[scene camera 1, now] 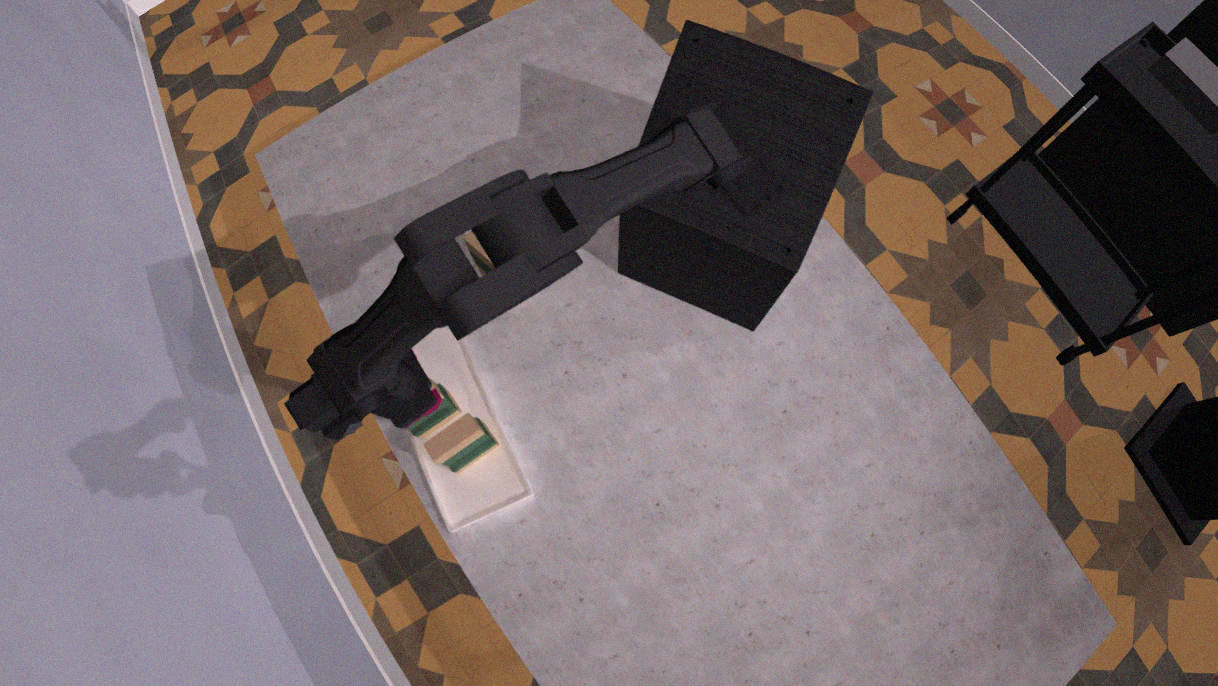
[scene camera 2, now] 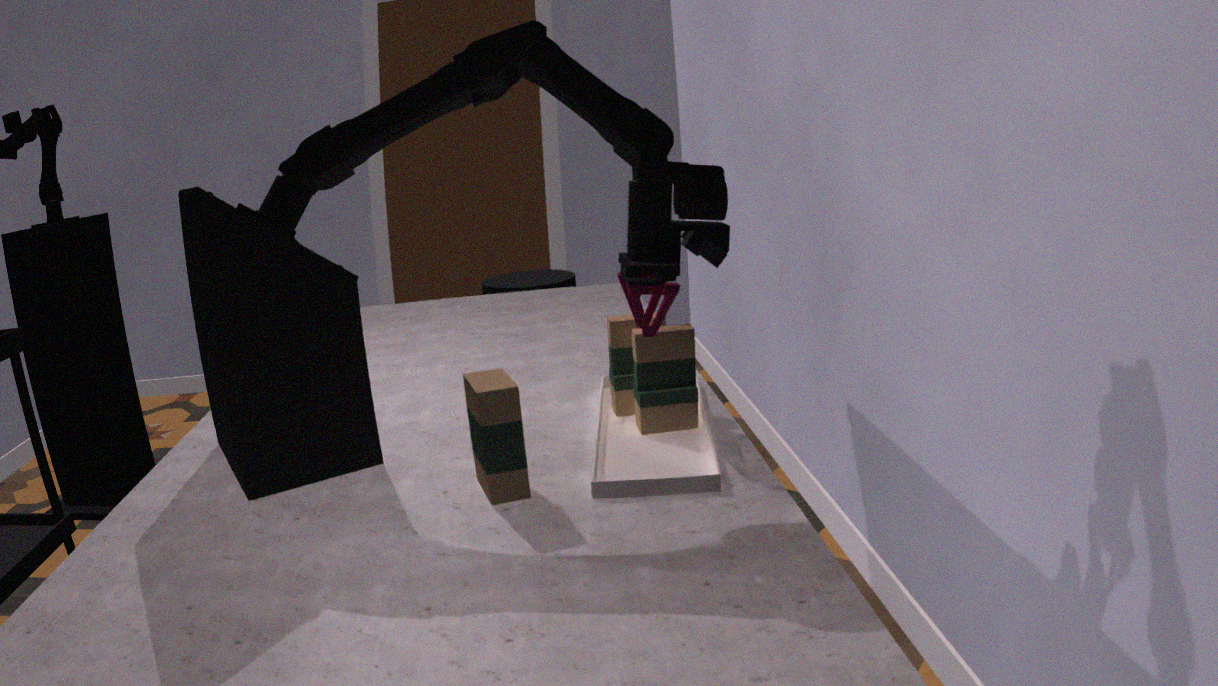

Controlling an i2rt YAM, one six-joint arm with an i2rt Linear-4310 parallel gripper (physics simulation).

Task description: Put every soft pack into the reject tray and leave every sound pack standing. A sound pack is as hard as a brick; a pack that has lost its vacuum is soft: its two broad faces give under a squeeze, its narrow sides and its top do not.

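Seen in the pictures: gripper, fingertip midpoint: (scene camera 1: 425, 396) (scene camera 2: 645, 332); arm's base, link origin: (scene camera 1: 723, 144) (scene camera 2: 270, 233).
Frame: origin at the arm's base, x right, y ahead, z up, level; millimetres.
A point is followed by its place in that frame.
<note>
One tan-and-green pack (scene camera 2: 498, 438) {x 176, y 316, z -246 mm} (scene camera 1: 477, 253) {x 138, y 336, z -204 mm} stands upright on the table; in scene camera 1 the arm hides most of it. Two more tan-and-green packs are in the white reject tray (scene camera 2: 656, 488) {x 185, y 490, z -319 mm} (scene camera 1: 490, 517) {x -212, y 534, z -329 mm}. The nearer pack in scene camera 2 (scene camera 2: 664, 374) {x -9, y 528, z -244 mm} (scene camera 1: 436, 415) {x -41, y 521, z -265 mm} is below my gripper, which partly hides it in scene camera 1. The other tray pack (scene camera 2: 620, 362) {x -88, y 476, z -247 mm} (scene camera 1: 454, 438) {x -109, y 499, z -186 mm} is beside and behind it. My gripper (scene camera 2: 650, 330) {x -31, y 508, z -190 mm} (scene camera 1: 436, 401) {x -31, y 508, z -190 mm}, with magenta fingers, is partly open, its tips at the nearer pack's top edge. Nothing shows held.
The black arm base (scene camera 1: 750, 170) {x -49, y -7, z -3 mm} (scene camera 2: 281, 366) {x 105, y 33, z -162 mm} stands on the grey table (scene camera 1: 724, 468) {x -347, y 169, z -329 mm} (scene camera 2: 426, 340) {x -632, y 98, z -329 mm}. The arm reaches over the table to the tray. The wall (scene camera 2: 937, 213) (scene camera 1: 85, 255) rises close behind the tray's outer side. A black cart (scene camera 1: 1065, 255) stands beyond the table.
</note>
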